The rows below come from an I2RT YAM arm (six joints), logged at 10 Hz.
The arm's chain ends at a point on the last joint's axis. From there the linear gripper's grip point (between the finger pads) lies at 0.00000 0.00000 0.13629 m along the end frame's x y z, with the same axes.
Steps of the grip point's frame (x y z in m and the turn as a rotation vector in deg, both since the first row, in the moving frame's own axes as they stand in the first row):
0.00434 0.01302 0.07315 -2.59 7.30 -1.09
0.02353 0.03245 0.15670 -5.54 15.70 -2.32
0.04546 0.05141 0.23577 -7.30 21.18 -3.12
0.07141 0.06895 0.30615 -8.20 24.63 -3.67
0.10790 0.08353 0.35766 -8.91 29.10 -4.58
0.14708 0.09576 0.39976 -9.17 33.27 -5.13
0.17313 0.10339 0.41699 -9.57 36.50 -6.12
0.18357 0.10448 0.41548 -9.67 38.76 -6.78
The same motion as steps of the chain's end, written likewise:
-0.01303 0.00704 0.07439 -2.59 7.30 -1.09
-0.01355 0.02021 0.16241 -5.54 15.70 -2.32
-0.00409 0.03585 0.24605 -7.30 21.18 -3.12
0.01423 0.05196 0.31990 -8.20 24.63 -3.67
0.04113 0.06604 0.37643 -8.91 29.10 -4.58
0.07179 0.07871 0.42373 -9.17 33.27 -5.13
0.09144 0.08674 0.44547 -9.57 36.50 -6.12
0.09756 0.08858 0.44725 -9.67 38.76 -6.78

